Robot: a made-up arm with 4 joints.
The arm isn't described. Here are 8 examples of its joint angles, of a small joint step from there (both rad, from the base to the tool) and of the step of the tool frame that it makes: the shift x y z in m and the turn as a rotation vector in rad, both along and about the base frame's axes.
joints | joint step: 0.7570 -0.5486 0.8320 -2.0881 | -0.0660 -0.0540 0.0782 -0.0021
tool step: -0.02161 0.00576 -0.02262 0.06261 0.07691 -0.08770
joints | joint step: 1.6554 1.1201 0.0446 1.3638 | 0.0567 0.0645 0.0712 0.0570
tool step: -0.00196 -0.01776 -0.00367 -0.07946 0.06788 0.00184
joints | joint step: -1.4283 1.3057 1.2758 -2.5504 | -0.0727 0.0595 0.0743 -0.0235
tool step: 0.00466 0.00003 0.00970 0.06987 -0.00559 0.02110
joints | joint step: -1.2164 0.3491 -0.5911 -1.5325 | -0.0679 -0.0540 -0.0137 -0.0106
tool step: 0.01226 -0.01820 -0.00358 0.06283 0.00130 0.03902
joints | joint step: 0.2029 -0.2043 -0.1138 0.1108 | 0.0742 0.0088 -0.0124 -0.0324
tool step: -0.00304 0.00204 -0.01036 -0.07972 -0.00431 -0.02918
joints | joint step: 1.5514 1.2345 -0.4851 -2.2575 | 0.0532 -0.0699 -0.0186 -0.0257
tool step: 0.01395 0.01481 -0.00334 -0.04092 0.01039 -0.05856
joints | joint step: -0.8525 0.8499 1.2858 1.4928 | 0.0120 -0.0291 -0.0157 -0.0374
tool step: 0.00274 0.00102 -0.00379 -0.02682 0.04352 -0.01168
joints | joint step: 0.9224 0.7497 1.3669 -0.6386 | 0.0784 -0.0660 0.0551 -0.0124
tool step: -0.01893 -0.04517 -0.01207 -0.08721 0.09421 -0.10358
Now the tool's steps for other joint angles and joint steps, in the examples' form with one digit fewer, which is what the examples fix.
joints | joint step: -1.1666 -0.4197 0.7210 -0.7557 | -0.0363 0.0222 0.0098 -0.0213
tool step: -0.0028 -0.0049 0.0121 0.0212 -0.0045 -0.0146
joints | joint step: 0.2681 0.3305 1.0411 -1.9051 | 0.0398 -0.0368 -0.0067 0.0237
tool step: -0.0004 -0.0101 -0.0097 -0.0211 0.0399 0.0054
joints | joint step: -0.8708 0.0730 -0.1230 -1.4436 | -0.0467 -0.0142 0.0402 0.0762
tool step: 0.0161 -0.0022 -0.0045 0.0204 -0.0372 0.0856
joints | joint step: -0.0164 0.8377 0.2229 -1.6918 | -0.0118 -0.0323 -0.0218 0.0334
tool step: 0.0040 -0.0011 0.0052 -0.0085 0.0033 0.0271
